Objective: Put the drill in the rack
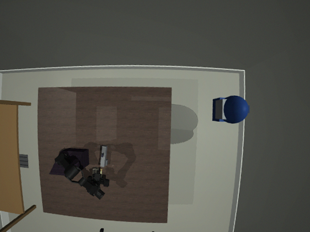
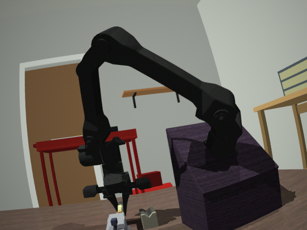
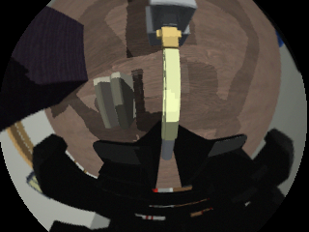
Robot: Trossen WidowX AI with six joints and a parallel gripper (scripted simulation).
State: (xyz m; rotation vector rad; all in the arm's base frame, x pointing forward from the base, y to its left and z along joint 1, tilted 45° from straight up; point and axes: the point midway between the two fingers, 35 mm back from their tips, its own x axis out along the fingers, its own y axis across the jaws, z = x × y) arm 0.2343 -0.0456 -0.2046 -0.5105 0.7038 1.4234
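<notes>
My gripper tip is 10 mm short of the drill, 40 mm to the right of it and 30 mm below it. The rest, counted from my gripper tip: v-notched rack: 60 mm behind, 40 mm to the left, 10 mm below; then dark key: 40 mm ahead, 220 mm to the left, 20 mm above.
</notes>
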